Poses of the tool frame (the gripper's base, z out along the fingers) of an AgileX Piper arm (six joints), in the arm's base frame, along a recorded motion.
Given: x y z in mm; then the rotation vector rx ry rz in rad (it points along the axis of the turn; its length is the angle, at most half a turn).
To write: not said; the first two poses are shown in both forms.
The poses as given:
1: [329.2 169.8 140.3 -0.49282 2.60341 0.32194]
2: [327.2 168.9 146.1 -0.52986 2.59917 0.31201]
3: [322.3 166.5 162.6 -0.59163 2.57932 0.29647]
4: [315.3 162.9 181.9 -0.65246 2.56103 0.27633]
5: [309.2 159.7 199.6 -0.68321 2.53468 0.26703]
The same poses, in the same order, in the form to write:
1: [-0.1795 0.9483 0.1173 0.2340 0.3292 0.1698 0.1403]
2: [-0.1929 0.9463 0.1136 0.2332 0.3272 0.1689 0.1461]
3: [-0.2158 0.9410 0.1082 0.2371 0.3223 0.1665 0.1626]
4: [-0.2384 0.9357 0.1010 0.2398 0.3153 0.1629 0.1819]
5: [-0.2508 0.9304 0.0980 0.2488 0.3092 0.1597 0.1996]
